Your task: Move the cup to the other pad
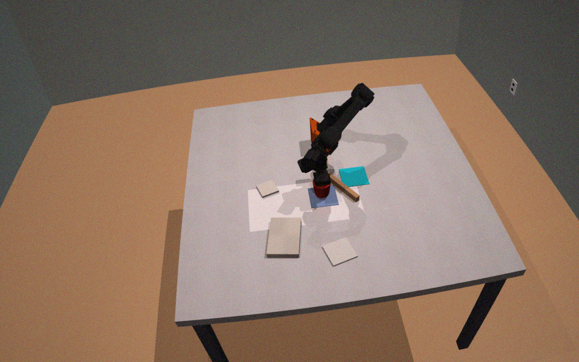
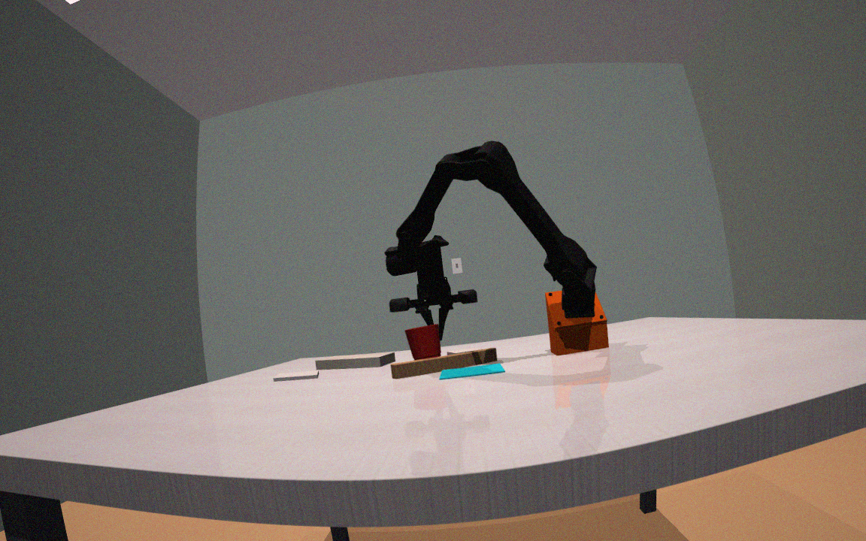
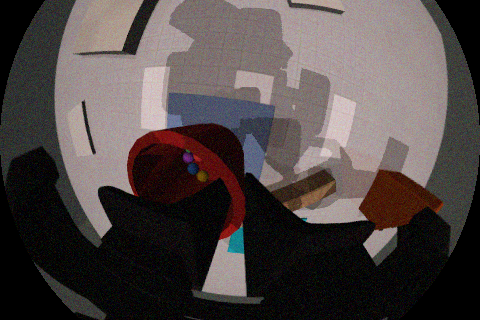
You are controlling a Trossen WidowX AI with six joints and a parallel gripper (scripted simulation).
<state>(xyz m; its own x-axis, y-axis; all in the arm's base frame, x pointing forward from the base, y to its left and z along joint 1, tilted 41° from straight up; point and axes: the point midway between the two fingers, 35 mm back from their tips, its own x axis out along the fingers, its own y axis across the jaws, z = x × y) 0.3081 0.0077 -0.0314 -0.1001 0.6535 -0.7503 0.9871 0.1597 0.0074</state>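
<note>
Right now my gripper tip is 15 cm to the right of the cyan pad, 8 cm past it and 6 cm above it. Round my gripper tip: red cup 3 cm ahead; thick grey slab 25 cm ahead, 14 cm to the right, 4 cm below; wooden bar 8 cm to the left, 5 cm below, 3 cm behind.
</note>
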